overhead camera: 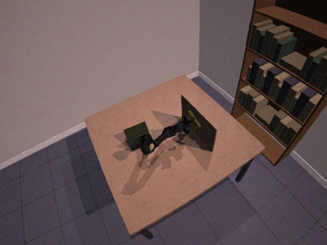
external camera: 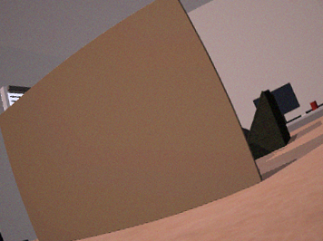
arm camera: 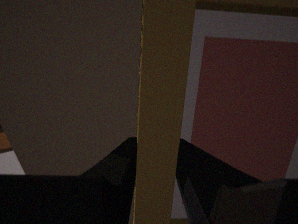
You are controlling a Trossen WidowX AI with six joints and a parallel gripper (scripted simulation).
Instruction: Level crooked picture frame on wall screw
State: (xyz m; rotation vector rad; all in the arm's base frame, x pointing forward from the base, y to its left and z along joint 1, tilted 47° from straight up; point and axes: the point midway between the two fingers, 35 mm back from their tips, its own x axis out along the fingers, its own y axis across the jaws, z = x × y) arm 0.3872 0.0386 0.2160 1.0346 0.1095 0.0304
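The picture frame lies 10 mm ahead of my gripper tip, 10 mm to the left of it and 50 mm below it. From my gripper tip the other things lie so: wall panel: 20 mm ahead, 70 mm below.
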